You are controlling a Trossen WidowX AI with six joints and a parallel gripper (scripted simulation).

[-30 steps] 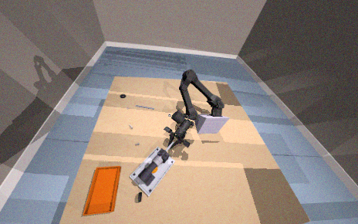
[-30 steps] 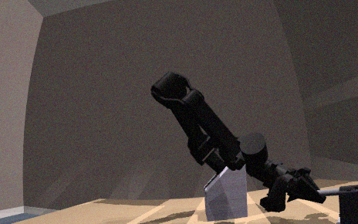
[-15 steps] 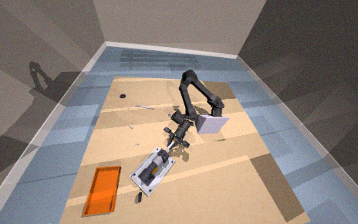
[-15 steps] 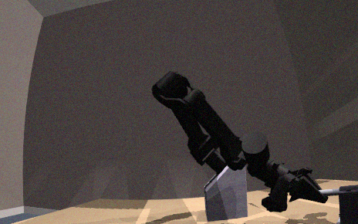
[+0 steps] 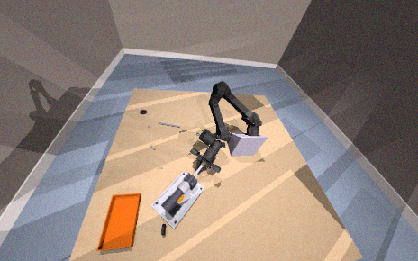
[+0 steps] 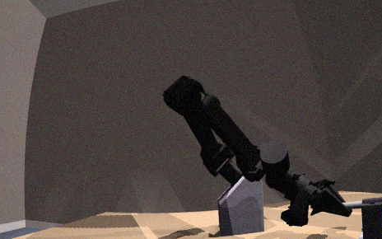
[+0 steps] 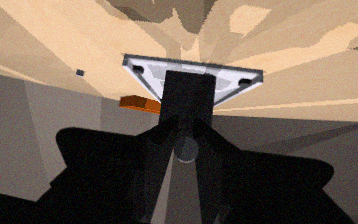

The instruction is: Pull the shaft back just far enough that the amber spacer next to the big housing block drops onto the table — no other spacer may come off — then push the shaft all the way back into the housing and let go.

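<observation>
Right now the grey shaft is 4 cm ahead of my gripper tip, 4 cm to the left of it and 2 cm above it. Round my gripper tip: orange tray: 33 cm ahead, 18 cm to the left, 5 cm below.
</observation>
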